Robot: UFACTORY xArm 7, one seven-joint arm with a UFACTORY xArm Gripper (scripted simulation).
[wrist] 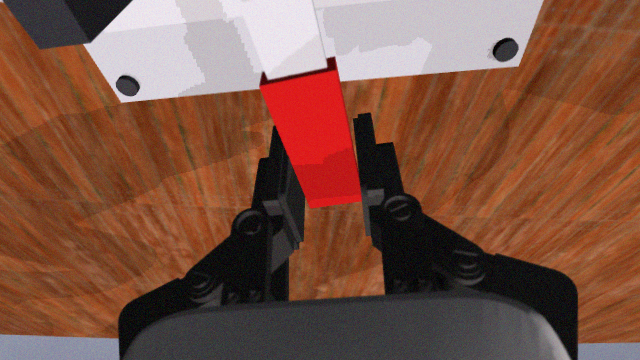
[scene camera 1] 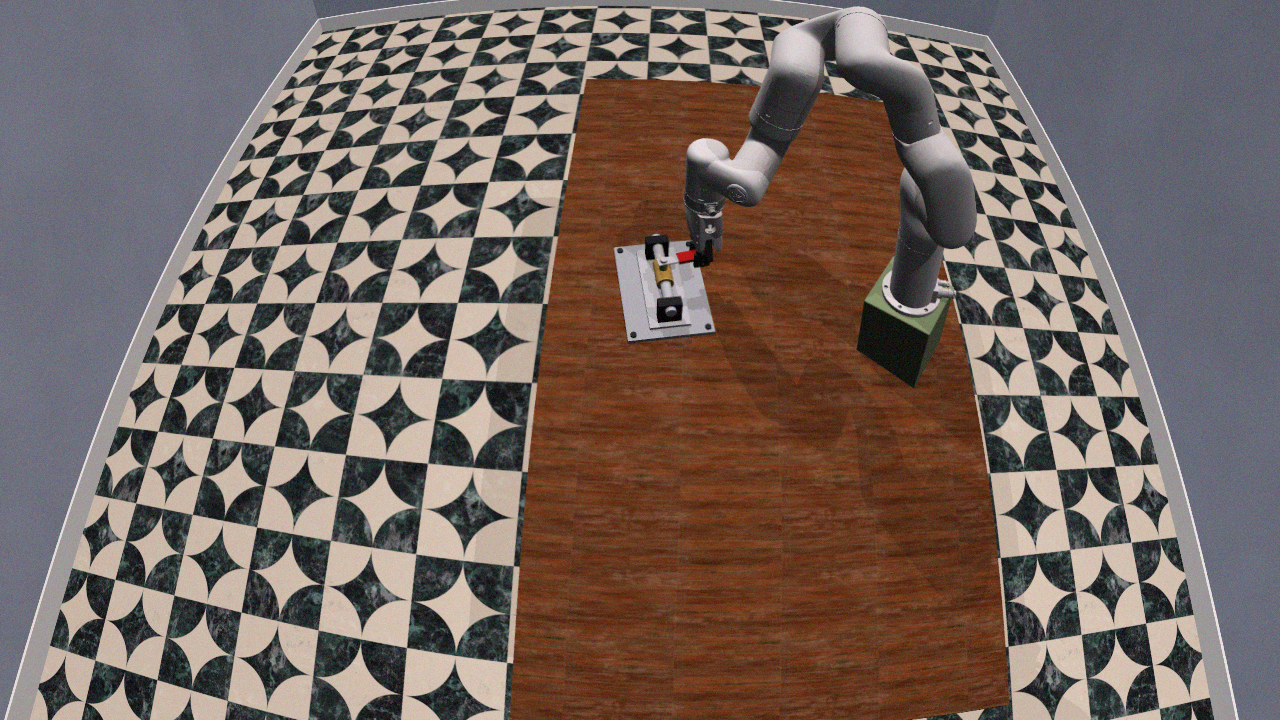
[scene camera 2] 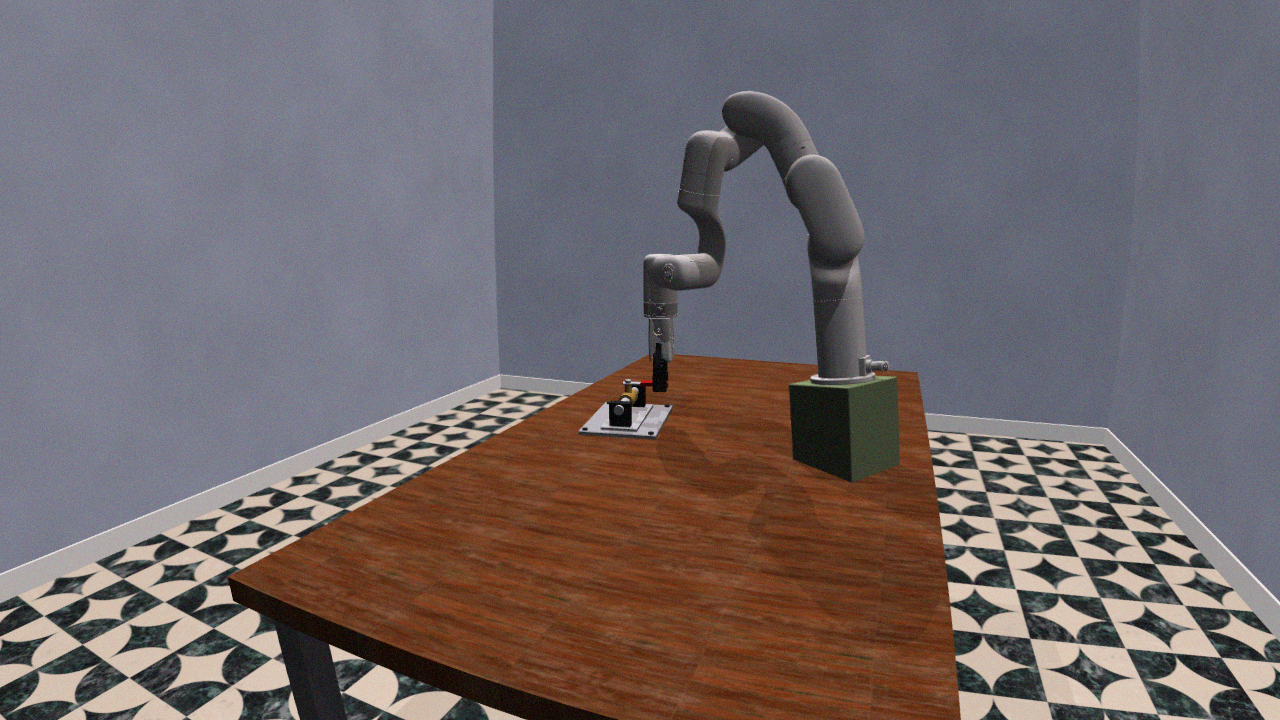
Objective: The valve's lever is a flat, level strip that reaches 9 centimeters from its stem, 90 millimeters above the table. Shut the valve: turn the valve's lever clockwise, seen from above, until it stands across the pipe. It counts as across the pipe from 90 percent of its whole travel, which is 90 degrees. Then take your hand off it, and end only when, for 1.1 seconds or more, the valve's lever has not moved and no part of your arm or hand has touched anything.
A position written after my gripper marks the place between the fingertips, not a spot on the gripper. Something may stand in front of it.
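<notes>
I can see my gripper [scene camera 2: 660, 390], and I find the gripper [scene camera 1: 699, 259] and the gripper [wrist: 327, 144] in other views too. Then there is a valve [scene camera 1: 666, 312]. I see the valve [scene camera 2: 628, 413] again from elsewhere, and the wrist view gives me the valve [wrist: 301, 87] as well.
</notes>
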